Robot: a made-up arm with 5 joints.
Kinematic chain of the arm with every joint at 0, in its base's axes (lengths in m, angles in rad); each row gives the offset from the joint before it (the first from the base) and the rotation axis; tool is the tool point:
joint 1: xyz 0 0 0.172 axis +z
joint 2: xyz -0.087 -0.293 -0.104 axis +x
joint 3: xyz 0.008 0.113 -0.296 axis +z
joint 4: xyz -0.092 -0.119 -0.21 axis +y
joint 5: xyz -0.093 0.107 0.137 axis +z
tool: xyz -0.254 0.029 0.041
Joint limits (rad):
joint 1: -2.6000..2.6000
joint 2: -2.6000..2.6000
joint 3: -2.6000..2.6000
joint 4: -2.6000..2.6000
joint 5: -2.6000..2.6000
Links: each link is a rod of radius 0.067 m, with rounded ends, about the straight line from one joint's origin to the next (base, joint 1, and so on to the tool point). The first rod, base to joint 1, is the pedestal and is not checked.
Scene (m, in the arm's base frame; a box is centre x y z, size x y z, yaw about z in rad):
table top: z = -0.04
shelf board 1: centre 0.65 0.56 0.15 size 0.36 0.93 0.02 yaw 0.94
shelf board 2: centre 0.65 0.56 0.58 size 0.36 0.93 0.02 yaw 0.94
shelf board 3: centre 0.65 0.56 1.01 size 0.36 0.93 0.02 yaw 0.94
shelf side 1: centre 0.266 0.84 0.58 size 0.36 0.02 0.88 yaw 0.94
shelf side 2: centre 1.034 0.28 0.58 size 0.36 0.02 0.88 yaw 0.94
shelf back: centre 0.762 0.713 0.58 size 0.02 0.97 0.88 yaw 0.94
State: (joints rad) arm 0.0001 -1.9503 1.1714 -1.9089 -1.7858
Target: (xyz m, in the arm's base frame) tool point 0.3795 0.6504 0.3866
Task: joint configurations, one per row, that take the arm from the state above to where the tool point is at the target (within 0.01 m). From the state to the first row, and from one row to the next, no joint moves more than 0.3 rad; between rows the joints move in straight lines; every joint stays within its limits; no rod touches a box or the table.
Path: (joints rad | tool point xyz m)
1: 0.1102 -2.0198 0.9674 -1.6112 -1.8347 | -0.3316 -0.8037 0.2733
2: 0.2203 -2.0892 0.7634 -1.3135 -1.8836 | -0.2509 -0.8023 0.2102
3: 0.3303 -2.1587 0.5594 -1.0157 -1.9325 | -0.1358 -0.8024 0.1413
4: 0.4404 -2.2282 0.3554 -0.7180 -1.9814 | 0.0143 -0.7884 0.0868
5: 0.7337 -2.3521 0.0797 -0.4346 -2.1876 | 0.3373 -0.6571 0.0866
6: 1.0269 -2.4761 -0.1961 -0.1512 -2.3938 | 0.5547 -0.4042 0.1591
7: 1.3201 -2.6000 -0.4718 0.1323 -2.6000 | 0.6011 -0.1271 0.2811
8: 1.5691 -2.6000 -0.3422 0.2902 -2.6000 | 0.6327 0.0388 0.3018
9: 1.8180 -2.6000 -0.2125 0.4482 -2.6000 | 0.6259 0.2088 0.3224
10: 2.0669 -2.6000 -0.0828 0.6061 -2.6000 | 0.5799 0.3736 0.3431
11: 2.3159 -2.6000 0.0468 0.7641 -2.6000 | 0.4964 0.5238 0.3643
12: 2.5648 -2.6000 0.1765 0.9220 -2.6000 | 0.3795 0.6504 0.3866

